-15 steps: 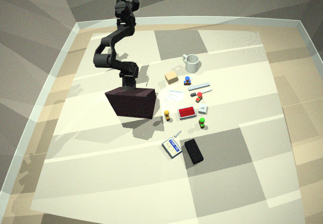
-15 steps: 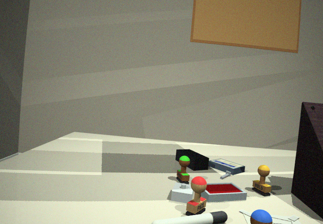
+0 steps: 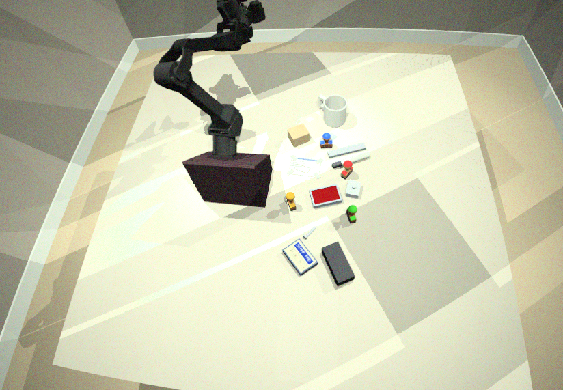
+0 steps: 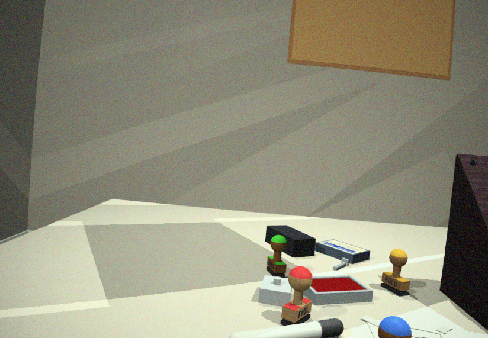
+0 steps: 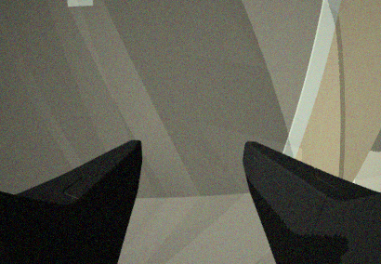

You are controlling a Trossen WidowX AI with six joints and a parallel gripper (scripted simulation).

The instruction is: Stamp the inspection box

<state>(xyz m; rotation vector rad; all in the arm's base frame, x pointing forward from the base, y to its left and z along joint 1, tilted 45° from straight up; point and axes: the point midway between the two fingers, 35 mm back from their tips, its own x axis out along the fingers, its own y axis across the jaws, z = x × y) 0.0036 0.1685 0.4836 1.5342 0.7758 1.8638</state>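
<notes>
The green-knobbed stamp lies 37 cm ahead of my gripper tip, 63 cm to the right of it and 32 cm below it. The rest, counted from my gripper tip: cardboard cube: 20 cm ahead, 33 cm to the right, 32 cm below; blue-knobbed stamp: 30 cm ahead, 36 cm to the right, 32 cm below; white mug: 31 cm ahead, 23 cm to the right, 31 cm below.
</notes>
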